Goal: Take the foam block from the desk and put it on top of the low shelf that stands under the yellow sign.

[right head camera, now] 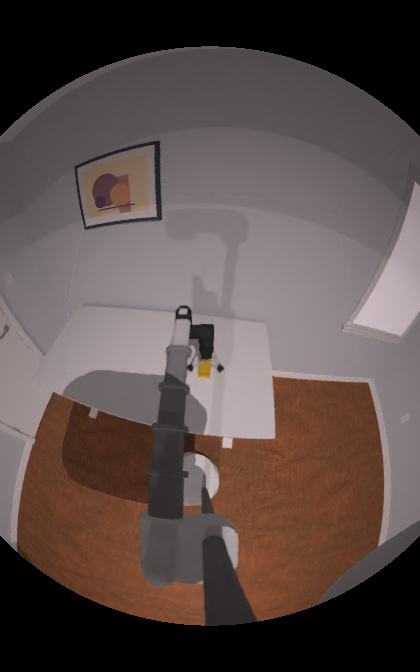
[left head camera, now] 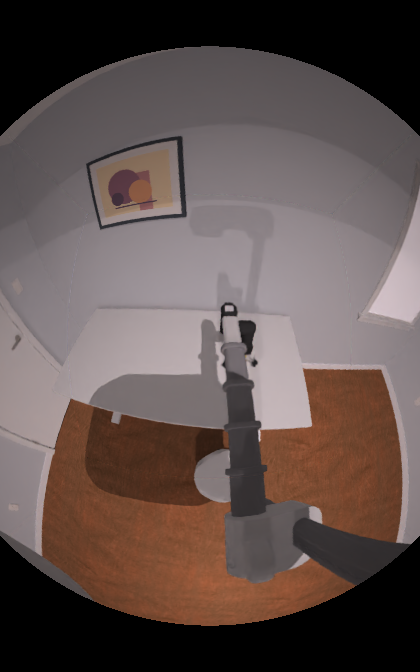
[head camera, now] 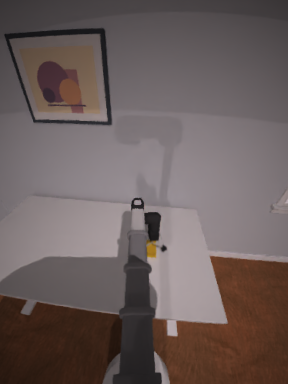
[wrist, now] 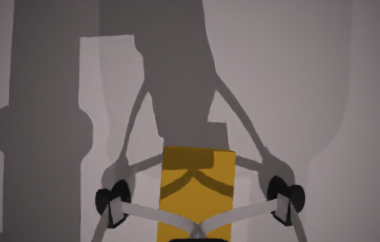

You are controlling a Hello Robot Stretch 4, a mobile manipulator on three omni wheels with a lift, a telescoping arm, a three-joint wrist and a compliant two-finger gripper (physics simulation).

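Frame: origin at the robot's base, x ahead, y left, z up, level; metres.
Where they show: gripper, fingertip midpoint: point(head camera: 151, 250) point(wrist: 198, 193).
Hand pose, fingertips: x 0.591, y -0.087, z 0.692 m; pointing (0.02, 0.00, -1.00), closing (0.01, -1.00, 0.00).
Note:
After its pixels a point has its place.
The yellow foam block point(head camera: 151, 251) @(x 0.559, y -0.084, z 0.737 m) point(right head camera: 204, 373) point(wrist: 197, 159) @(x 0.629, y -0.087, z 0.737 m) lies on the white desk point(head camera: 65, 235) @(x 0.703, y 0.495, z 0.692 m) point(left head camera: 150, 345) point(right head camera: 245, 400). My gripper point(right head camera: 205, 368) point(wrist: 198, 193) @(x 0.591, y -0.087, z 0.692 m) is open and points down over the block. In the wrist view its two fingertips stand apart, one to the left and one to the right of the block, with a gap on each side. The block's near end runs out of the bottom of the wrist view. In the left head camera view my arm and wrist hide most of the block. The low shelf and the yellow sign do not show.
A wall stands behind the desk, with a framed picture point(head camera: 106, 75) @(x 1.072, y 0.178, z 1.580 m) point(left head camera: 183, 175) point(right head camera: 159, 180) on it. My telescoping arm point(head camera: 137, 290) @(x 0.232, y 0.001, z 1.105 m) point(left head camera: 241, 410) point(right head camera: 171, 410) reaches over the desk. A window point(right head camera: 390, 290) is at the right and a door point(left head camera: 25, 365) at the left.

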